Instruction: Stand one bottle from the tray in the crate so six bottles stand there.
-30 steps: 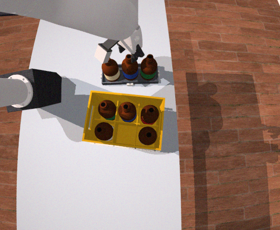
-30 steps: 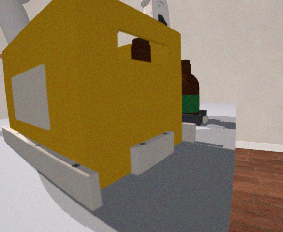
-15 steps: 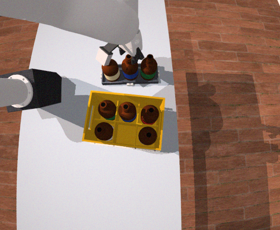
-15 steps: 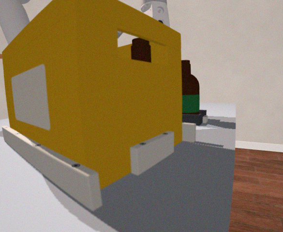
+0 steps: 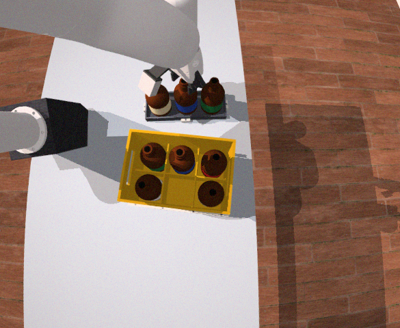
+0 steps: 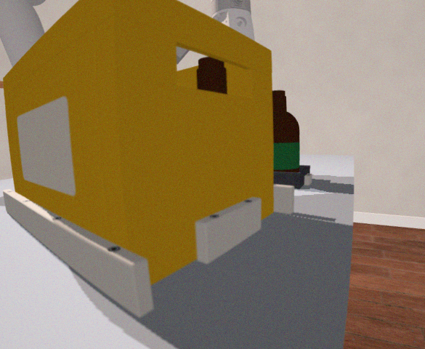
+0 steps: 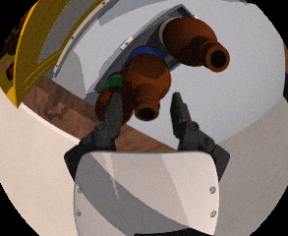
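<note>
My gripper is now 8 cm short of the green-label bottle, 7 cm above it and 1 cm to the right of it. The rest, counted from my hand: crate (25 cm to the right, 7 cm below, 2 cm ahead); cream-labelled bottle (9 cm behind, 7 cm below, 2 cm to the right); dark tray (15 cm below).
</note>
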